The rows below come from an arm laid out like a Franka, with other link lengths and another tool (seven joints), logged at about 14 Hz.
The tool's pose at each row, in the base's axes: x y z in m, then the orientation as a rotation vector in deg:
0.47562, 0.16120, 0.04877, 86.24, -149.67, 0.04
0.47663, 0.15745, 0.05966, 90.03, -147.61, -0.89
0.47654, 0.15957, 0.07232, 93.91, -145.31, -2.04
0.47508, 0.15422, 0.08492, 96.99, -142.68, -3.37
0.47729, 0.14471, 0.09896, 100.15, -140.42, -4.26
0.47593, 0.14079, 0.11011, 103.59, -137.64, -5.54
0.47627, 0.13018, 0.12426, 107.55, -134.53, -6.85
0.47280, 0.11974, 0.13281, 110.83, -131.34, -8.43
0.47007, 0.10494, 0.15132, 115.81, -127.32, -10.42
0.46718, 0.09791, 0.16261, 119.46, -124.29, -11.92
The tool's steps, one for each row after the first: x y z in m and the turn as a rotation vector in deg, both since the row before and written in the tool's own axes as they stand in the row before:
0.00393, -0.00208, -0.01067, -0.29, -0.36, -2.89
-0.00057, 0.00198, -0.01267, -0.43, -0.39, -3.02
0.00658, 0.00019, -0.01209, -0.88, 0.03, -2.70
0.00922, -0.00409, -0.01381, -0.40, -0.17, -2.61
0.00500, 0.00128, -0.01072, -0.68, -0.18, -2.97
0.01105, -0.00143, -0.01374, -0.57, -0.31, -3.39
0.01139, 0.00227, -0.00770, -0.94, -0.19, -3.07
0.01582, 0.00317, -0.01757, -0.68, -0.77, -4.34
0.00745, 0.00417, -0.01060, -0.45, -0.65, -3.21

